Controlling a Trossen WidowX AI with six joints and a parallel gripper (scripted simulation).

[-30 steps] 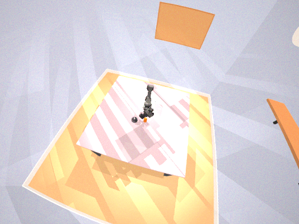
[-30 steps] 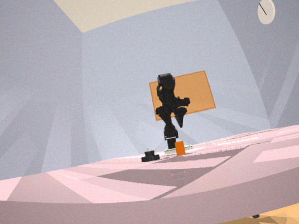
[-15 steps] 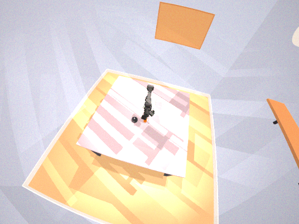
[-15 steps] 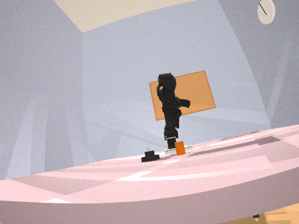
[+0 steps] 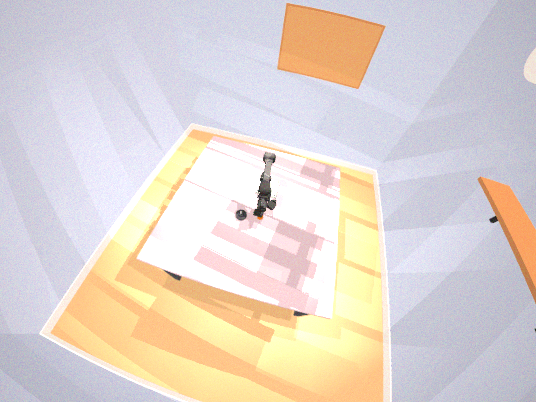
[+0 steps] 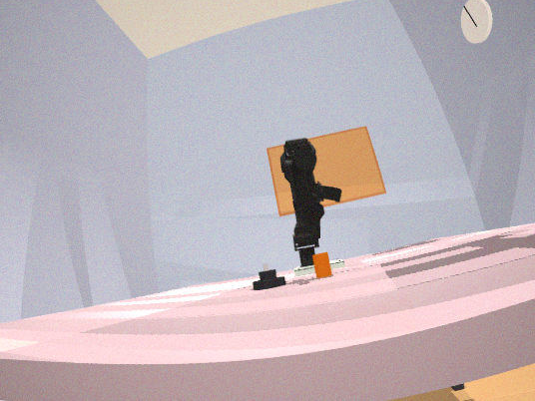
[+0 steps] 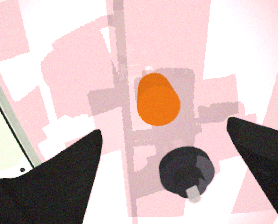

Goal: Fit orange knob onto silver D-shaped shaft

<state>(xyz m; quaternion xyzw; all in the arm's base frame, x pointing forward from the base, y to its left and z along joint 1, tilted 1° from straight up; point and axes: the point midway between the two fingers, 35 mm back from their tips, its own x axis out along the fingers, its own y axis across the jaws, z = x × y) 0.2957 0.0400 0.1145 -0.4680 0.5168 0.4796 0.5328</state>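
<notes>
Right now my gripper tip is 60 mm above the orange knob. The rest, counted from my gripper tip: round pedestal: 30 mm ahead, 140 mm to the right, 70 mm below.
</notes>
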